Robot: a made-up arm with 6 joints.
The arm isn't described. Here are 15 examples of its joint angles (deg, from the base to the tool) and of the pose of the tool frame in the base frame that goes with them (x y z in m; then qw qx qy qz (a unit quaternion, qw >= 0)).
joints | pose
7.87 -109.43 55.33 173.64 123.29 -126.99 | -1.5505 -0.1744 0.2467 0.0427 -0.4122 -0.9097 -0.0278
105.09 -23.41 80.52 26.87 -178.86 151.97 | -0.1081 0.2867 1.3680 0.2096 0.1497 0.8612 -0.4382
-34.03 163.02 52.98 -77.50 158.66 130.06 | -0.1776 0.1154 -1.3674 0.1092 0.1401 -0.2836 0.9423
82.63 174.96 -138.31 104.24 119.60 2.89 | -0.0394 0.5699 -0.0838 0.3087 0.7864 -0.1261 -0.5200
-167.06 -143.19 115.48 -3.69 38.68 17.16 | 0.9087 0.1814 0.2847 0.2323 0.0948 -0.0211 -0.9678
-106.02 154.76 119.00 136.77 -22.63 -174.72 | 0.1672 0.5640 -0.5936 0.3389 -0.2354 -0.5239 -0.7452
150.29 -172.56 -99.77 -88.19 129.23 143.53 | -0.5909 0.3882 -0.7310 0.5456 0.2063 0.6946 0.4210
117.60 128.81 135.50 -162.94 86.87 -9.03 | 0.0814 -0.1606 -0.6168 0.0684 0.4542 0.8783 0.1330
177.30 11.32 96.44 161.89 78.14 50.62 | -1.0637 -0.0099 0.8062 0.8692 0.0272 -0.2961 0.3951
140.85 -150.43 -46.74 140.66 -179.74 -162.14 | 0.1423 -0.1549 -1.4045 0.1553 -0.1018 0.1116 -0.9763
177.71 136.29 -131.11 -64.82 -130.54 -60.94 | -0.6621 -0.0708 0.2969 0.3751 0.8971 -0.0655 0.2241
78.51 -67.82 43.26 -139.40 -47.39 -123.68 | -0.3085 -1.1315 1.3433 0.0938 -0.2357 0.1429 0.9567
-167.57 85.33 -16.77 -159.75 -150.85 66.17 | -1.5988 -0.4004 0.4450 0.3407 0.3157 0.8790 0.1078
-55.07 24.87 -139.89 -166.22 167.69 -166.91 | -0.1684 0.2860 0.5789 0.6854 0.3033 0.5433 -0.3781
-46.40 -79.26 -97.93 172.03 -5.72 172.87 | -0.6224 0.6960 -0.6896 0.0670 -0.2689 -0.9603 -0.0318
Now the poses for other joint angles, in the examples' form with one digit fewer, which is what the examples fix.
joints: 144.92 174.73 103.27 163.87 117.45 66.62
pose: 0.590 -0.481 -0.731 0.125 -0.784 -0.583 0.174
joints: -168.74 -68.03 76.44 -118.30 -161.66 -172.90
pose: 0.694 0.080 1.236 0.129 0.837 0.530 -0.054
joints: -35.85 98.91 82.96 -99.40 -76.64 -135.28
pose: 0.750 -0.389 -0.920 0.512 -0.774 -0.118 -0.354
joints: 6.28 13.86 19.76 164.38 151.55 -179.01
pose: 0.610 0.110 1.676 0.509 -0.096 -0.854 0.038
